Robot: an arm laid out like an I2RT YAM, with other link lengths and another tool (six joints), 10 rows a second.
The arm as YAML. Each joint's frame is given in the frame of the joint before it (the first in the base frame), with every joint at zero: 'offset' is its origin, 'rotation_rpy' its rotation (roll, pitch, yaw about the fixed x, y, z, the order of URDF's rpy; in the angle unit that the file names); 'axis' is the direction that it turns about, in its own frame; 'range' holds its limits. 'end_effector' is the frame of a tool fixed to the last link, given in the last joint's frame.
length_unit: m
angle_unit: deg
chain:
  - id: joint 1
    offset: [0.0, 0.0, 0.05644]
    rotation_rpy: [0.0, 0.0, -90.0]
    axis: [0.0, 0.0, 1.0]
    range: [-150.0, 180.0]
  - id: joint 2
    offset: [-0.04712, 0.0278, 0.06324]
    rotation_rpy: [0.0, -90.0, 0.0]
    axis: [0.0, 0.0, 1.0]
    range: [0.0, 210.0]
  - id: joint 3
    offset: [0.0, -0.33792, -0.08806]
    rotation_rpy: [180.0, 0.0, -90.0]
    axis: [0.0, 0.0, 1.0]
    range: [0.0, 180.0]
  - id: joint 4
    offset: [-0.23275, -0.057, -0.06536]
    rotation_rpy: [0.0, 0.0, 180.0]
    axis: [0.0, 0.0, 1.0]
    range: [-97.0, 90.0]
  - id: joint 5
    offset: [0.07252, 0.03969, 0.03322]
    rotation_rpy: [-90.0, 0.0, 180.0]
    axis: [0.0, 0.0, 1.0]
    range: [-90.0, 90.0]
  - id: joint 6
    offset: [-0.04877, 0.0, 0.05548]
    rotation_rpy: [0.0, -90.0, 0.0]
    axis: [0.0, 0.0, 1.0]
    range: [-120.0, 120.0]
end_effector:
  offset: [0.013, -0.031, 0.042]
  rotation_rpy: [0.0, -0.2, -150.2]
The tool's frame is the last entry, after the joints.
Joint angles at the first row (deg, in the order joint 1, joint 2, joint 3, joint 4, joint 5, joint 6):
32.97, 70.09, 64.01, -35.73, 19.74, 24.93
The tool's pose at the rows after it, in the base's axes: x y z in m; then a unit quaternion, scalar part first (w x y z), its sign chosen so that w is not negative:
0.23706, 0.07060, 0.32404, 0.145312, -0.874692, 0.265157, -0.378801
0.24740, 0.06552, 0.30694, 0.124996, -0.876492, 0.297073, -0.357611
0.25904, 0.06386, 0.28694, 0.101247, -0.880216, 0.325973, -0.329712
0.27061, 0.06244, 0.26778, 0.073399, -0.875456, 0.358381, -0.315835
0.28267, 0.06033, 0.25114, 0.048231, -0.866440, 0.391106, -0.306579
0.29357, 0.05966, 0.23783, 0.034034, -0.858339, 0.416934, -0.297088
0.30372, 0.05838, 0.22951, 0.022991, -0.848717, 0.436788, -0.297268
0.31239, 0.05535, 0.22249, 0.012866, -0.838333, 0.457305, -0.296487
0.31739, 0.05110, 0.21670, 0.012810, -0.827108, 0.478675, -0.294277
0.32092, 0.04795, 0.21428, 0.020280, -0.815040, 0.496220, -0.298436
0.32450, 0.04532, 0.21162, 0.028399, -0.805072, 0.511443, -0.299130
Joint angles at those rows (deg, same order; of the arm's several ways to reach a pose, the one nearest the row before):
30.56, 72.12, 62.86, -35.90, 19.45, 26.46
28.00, 75.18, 61.94, -35.54, 19.03, 28.48
26.15, 79.35, 61.47, -35.51, 18.71, 30.80
25.00, 83.53, 60.92, -34.56, 20.34, 33.71
23.77, 87.66, 61.01, -33.71, 22.04, 36.69
22.73, 91.16, 61.56, -33.04, 22.68, 39.19
21.89, 93.82, 62.35, -32.26, 23.79, 40.95
20.83, 96.09, 63.21, -31.90, 24.66, 42.69
19.61, 97.29, 63.33, -31.14, 24.58, 44.46
18.72, 97.58, 63.11, -29.76, 24.51, 45.93
17.84, 97.98, 63.02, -28.61, 24.04, 47.21

